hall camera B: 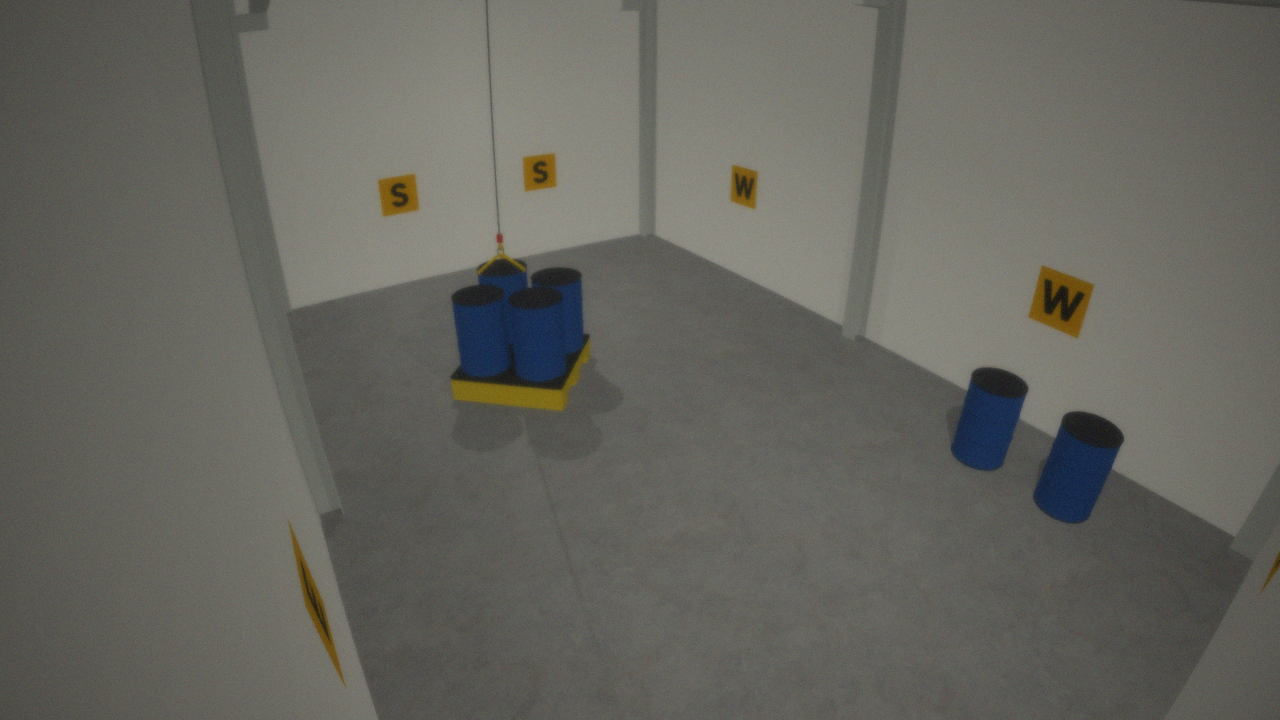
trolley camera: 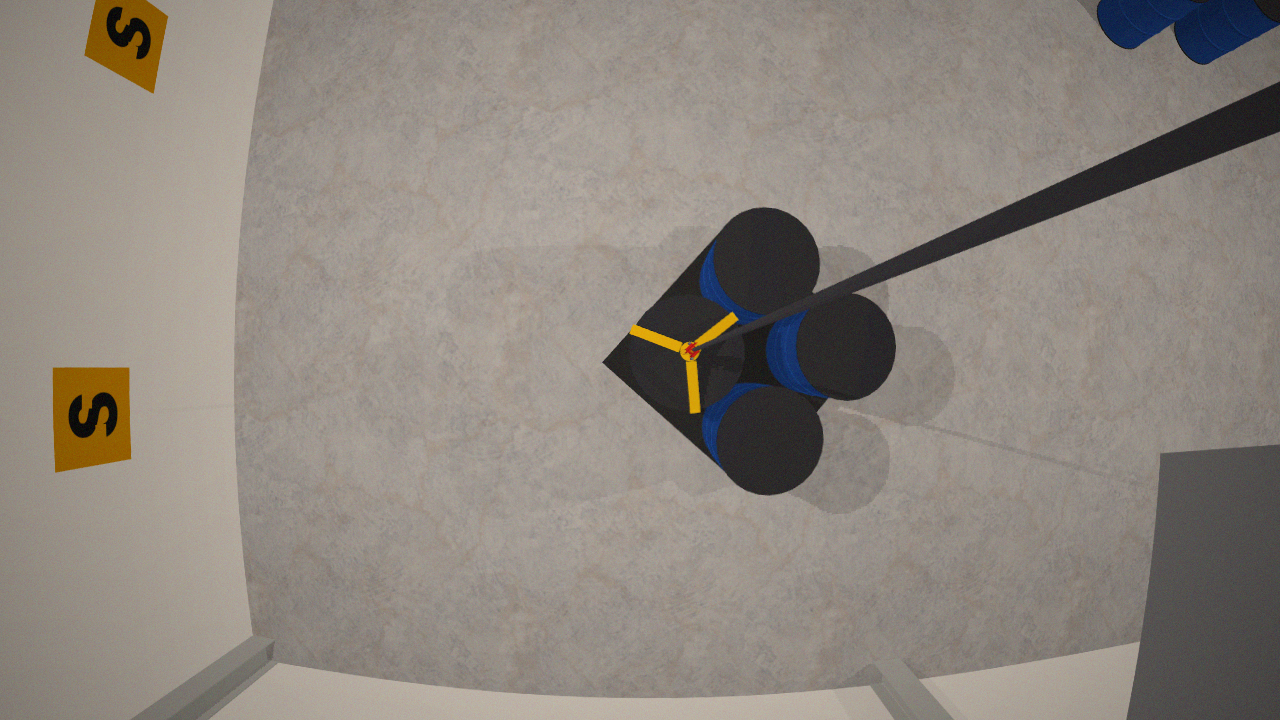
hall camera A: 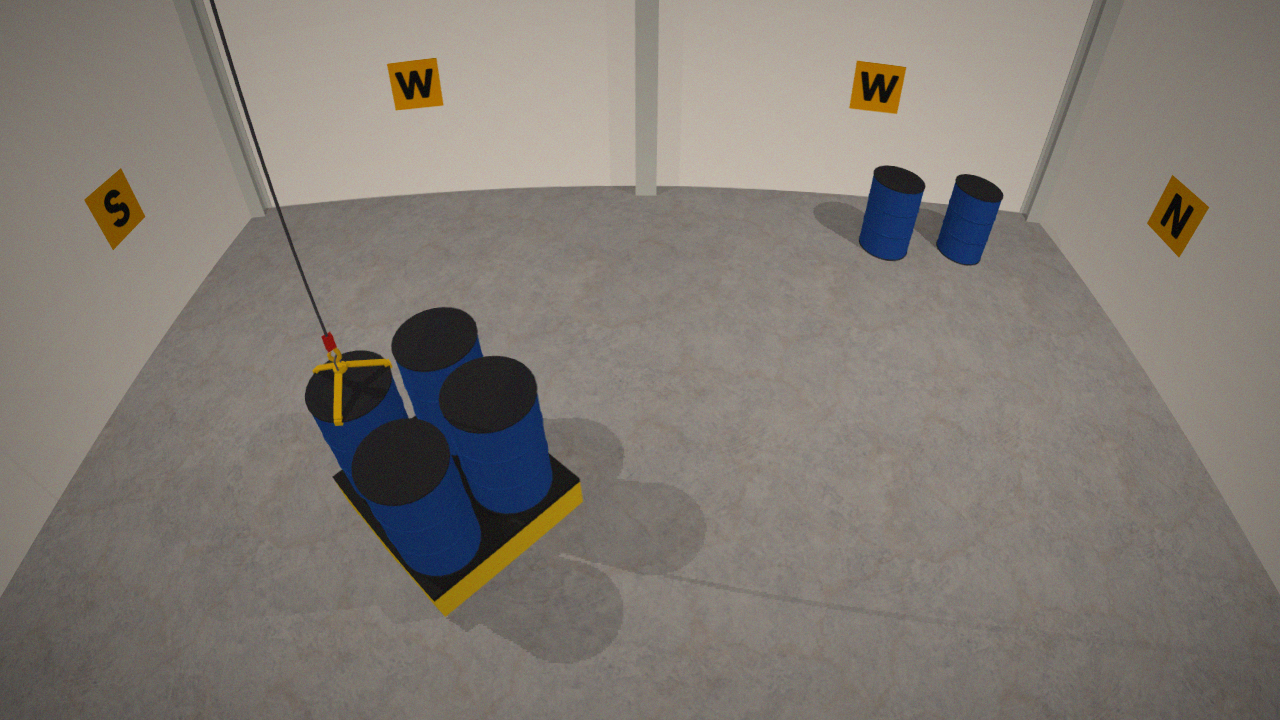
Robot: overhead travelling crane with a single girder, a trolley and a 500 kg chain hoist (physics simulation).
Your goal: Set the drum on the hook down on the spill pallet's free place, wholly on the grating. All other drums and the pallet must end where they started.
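Observation:
The yellow three-armed grab (hall camera A: pixel 339 367) (hall camera B: pixel 501 261) (trolley camera: pixel 690 351) hangs under the red hook block, its arm ends at the rim of a blue drum (hall camera A: pixel 368 394) (hall camera B: pixel 503 281) (trolley camera: pixel 662 380). This held drum is upright at the corner place of the yellow spill pallet (hall camera A: pixel 514 550) (hall camera B: pixel 510 394) (trolley camera: pixel 617 361). Its lid looks slightly higher than the neighbouring lids. Its base is hidden, so I cannot tell whether it touches the grating. Three other drums stand upright on the pallet: one (hall camera A: pixel 434 338) (hall camera B: pixel 569 308) (trolley camera: pixel 765 261), another (hall camera A: pixel 487 394) (hall camera B: pixel 538 335) (trolley camera: pixel 844 346), a third (hall camera A: pixel 401 461) (hall camera B: pixel 483 331) (trolley camera: pixel 768 440).
Two more blue drums stand apart near the west wall, one (hall camera A: pixel 888 214) (hall camera B: pixel 989 419) and its neighbour (hall camera A: pixel 970 219) (hall camera B: pixel 1077 467). The chain (hall camera A: pixel 273 192) (hall camera B: pixel 492 116) (trolley camera: pixel 984 219) runs up from the hook. The south wall (trolley camera: pixel 116 223) is left of the pallet in the trolley view.

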